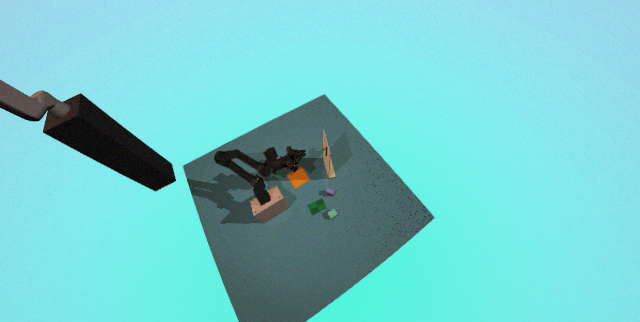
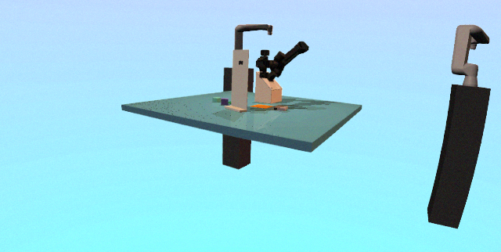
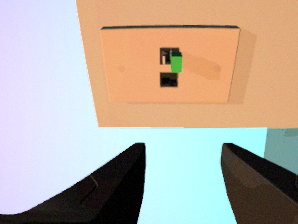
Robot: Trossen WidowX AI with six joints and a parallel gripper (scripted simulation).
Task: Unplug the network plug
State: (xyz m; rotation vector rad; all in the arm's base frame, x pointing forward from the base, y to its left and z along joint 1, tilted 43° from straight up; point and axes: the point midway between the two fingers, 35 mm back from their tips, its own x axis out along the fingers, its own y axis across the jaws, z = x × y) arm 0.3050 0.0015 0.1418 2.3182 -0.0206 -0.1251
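The network plug lies 110 mm ahead of my gripper tip and 40 mm to the right of it. The rest, counted from my gripper tip: upright tan panel: 130 mm ahead, 40 mm to the right, 110 mm below; then purple cube: 40 mm ahead, 220 mm to the right, 260 mm below; then orange marked square: 80 mm behind, 280 mm below.
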